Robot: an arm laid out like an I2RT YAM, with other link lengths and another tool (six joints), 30 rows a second.
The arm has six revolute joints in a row. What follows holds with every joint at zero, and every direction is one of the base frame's. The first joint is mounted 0.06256 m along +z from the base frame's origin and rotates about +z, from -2.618 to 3.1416 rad. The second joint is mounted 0.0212 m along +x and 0.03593 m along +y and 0.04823 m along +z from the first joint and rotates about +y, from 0 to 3.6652 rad. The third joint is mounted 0.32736 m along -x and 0.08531 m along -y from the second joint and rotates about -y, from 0 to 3.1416 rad. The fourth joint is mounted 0.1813 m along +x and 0.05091 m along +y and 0.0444 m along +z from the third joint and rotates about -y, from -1.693 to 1.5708 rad. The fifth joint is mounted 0.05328 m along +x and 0.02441 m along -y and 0.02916 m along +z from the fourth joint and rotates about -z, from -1.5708 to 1.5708 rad. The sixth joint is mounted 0.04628 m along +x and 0.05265 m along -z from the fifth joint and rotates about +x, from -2.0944 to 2.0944 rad. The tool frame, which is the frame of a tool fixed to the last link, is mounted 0.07 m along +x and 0.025 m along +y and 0.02 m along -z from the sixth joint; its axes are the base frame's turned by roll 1.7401, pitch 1.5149 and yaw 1.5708 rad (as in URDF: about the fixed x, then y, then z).
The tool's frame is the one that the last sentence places.
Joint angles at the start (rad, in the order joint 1, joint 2, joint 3, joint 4, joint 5, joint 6):
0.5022 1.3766 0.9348 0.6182 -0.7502 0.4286
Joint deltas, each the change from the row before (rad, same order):
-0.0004 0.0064 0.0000 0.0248 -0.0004 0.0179
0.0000 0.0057 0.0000 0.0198 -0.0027 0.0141
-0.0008 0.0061 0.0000 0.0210 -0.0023 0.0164
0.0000 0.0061 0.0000 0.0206 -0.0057 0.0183
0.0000 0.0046 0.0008 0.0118 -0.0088 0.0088
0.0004 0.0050 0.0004 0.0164 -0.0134 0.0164
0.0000 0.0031 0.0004 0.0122 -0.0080 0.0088
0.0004 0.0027 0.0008 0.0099 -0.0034 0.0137
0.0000 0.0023 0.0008 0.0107 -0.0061 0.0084
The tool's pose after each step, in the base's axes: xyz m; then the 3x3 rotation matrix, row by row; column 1 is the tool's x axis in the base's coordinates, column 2 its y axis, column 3 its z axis. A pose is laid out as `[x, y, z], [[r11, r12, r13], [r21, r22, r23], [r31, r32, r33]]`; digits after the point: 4 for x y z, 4 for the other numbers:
[0.1929, 0.1962, 0.3863], [[-0.3031, -0.8406, 0.4490], [0.2353, 0.3905, 0.8900], [-0.9234, 0.3755, 0.0794]]
[0.1939, 0.1970, 0.3877], [[-0.3049, -0.8421, 0.4448], [0.2436, 0.3826, 0.8912], [-0.9207, 0.3801, 0.0885]]
[0.1952, 0.1977, 0.3892], [[-0.3079, -0.8428, 0.4415], [0.2530, 0.3748, 0.8919], [-0.9172, 0.3863, 0.0979]]
[0.1958, 0.1986, 0.3906], [[-0.3137, -0.8445, 0.4342], [0.2605, 0.3632, 0.8946], [-0.9131, 0.3937, 0.1061]]
[0.1958, 0.1993, 0.3911], [[-0.3165, -0.8480, 0.4252], [0.2614, 0.3529, 0.8984], [-0.9119, 0.3955, 0.1100]]
[0.1952, 0.2000, 0.3921], [[-0.3240, -0.8521, 0.4109], [0.2627, 0.3362, 0.9044], [-0.9088, 0.4010, 0.1149]]
[0.1949, 0.2005, 0.3929], [[-0.3256, -0.8556, 0.4023], [0.2642, 0.3262, 0.9076], [-0.9078, 0.4018, 0.1198]]
[0.1950, 0.2009, 0.3939], [[-0.3323, -0.8554, 0.3973], [0.2680, 0.3182, 0.9093], [-0.9043, 0.4087, 0.1235]]
[0.1947, 0.2012, 0.3949], [[-0.3335, -0.8581, 0.3904], [0.2700, 0.3098, 0.9117], [-0.9032, 0.4095, 0.1284]]

